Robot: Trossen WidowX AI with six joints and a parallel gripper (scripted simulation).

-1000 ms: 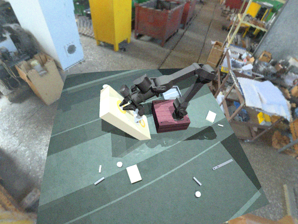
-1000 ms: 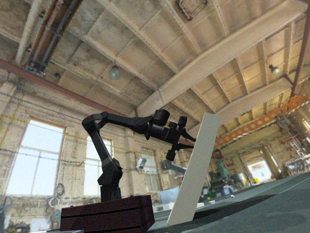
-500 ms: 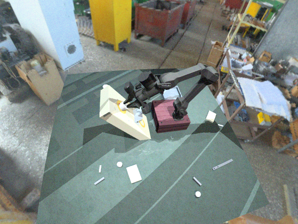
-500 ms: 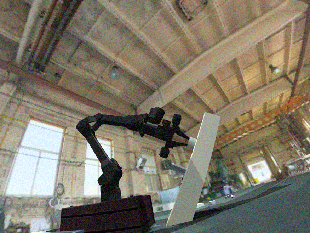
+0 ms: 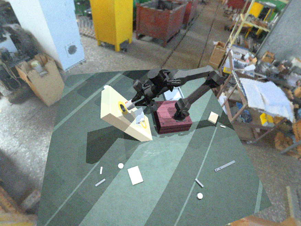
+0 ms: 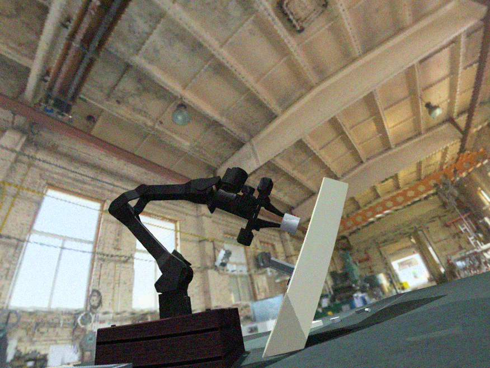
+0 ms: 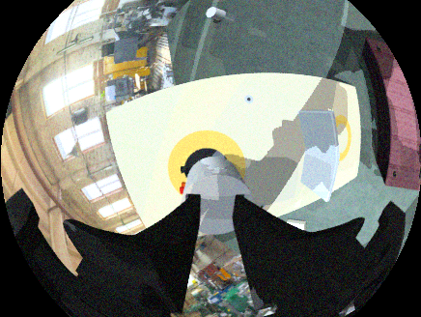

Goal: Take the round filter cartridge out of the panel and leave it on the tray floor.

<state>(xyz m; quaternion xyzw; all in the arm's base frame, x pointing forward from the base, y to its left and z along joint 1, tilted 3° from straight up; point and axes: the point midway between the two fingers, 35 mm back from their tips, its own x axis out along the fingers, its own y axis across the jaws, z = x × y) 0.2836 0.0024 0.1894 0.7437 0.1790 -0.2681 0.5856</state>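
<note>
The white round filter cartridge lies 1 cm below my gripper tip and 1 cm ahead of it. Round my gripper tip: grey bracket (13 cm below, 4 cm behind); then grey tray (36 cm behind, 27 cm to the right, 26 cm below); then cream service panel (11 cm below, 2 cm ahead).
</note>
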